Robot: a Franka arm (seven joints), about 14 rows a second.
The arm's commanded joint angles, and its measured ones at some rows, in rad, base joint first. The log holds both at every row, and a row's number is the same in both.
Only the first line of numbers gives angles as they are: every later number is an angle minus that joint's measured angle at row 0.
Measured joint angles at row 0:
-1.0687 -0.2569 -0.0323 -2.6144 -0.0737 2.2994 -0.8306
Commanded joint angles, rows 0 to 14:
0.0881 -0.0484 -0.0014 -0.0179 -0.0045 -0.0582 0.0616
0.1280 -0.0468 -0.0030 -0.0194 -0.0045 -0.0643 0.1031
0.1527 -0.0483 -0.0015 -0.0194 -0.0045 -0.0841 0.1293
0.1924 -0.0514 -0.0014 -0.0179 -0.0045 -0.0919 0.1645
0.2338 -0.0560 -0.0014 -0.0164 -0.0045 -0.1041 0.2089
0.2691 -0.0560 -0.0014 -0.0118 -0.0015 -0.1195 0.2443
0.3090 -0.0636 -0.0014 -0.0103 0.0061 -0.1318 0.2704
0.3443 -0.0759 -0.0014 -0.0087 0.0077 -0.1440 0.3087
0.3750 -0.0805 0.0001 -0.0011 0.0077 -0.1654 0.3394
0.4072 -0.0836 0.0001 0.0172 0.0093 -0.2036 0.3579
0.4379 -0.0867 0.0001 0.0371 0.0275 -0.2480 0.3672
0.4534 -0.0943 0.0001 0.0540 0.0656 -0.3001 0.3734
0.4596 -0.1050 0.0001 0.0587 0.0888 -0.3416 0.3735
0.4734 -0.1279 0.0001 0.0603 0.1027 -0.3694 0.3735
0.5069 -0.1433 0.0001 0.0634 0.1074 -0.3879 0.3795
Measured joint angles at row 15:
0.4586 -0.0905 0.0087 0.0563 0.0816 -0.3279 0.3646
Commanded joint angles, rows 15 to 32:
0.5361 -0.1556 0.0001 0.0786 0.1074 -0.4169 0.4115
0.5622 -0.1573 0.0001 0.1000 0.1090 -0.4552 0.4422
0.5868 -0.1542 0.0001 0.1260 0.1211 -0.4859 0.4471
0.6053 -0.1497 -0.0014 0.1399 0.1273 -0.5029 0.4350
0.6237 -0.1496 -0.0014 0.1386 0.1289 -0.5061 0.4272
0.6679 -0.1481 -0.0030 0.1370 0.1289 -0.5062 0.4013
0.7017 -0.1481 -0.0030 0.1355 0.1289 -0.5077 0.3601
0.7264 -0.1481 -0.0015 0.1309 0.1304 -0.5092 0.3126
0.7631 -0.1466 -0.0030 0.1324 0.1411 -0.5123 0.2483
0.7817 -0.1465 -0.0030 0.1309 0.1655 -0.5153 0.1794
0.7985 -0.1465 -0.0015 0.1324 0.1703 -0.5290 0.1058
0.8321 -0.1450 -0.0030 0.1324 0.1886 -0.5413 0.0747
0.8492 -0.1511 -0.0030 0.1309 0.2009 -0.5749 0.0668
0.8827 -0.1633 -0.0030 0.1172 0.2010 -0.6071 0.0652
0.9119 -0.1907 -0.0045 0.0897 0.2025 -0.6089 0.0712
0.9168 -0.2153 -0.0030 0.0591 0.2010 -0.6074 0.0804
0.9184 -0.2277 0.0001 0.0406 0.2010 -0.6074 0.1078
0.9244 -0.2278 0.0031 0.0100 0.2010 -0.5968 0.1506
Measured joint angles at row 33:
0.9089 -0.1686 0.0090 0.0812 0.1855 -0.5990 0.1088
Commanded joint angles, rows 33 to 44:
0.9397 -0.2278 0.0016 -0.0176 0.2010 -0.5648 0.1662
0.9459 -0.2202 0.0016 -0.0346 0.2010 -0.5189 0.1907
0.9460 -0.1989 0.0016 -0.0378 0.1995 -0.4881 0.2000
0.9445 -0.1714 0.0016 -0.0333 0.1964 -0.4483 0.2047
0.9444 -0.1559 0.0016 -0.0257 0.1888 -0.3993 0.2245
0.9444 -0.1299 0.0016 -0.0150 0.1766 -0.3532 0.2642
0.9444 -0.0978 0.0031 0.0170 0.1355 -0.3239 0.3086
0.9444 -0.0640 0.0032 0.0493 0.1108 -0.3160 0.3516
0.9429 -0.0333 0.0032 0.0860 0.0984 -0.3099 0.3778
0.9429 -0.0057 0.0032 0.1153 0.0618 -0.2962 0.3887
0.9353 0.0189 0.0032 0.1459 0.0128 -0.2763 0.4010
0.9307 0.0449 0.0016 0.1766 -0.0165 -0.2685 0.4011
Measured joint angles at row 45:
0.9299 -0.0294 0.0061 0.0959 0.0371 -0.2834 0.3737
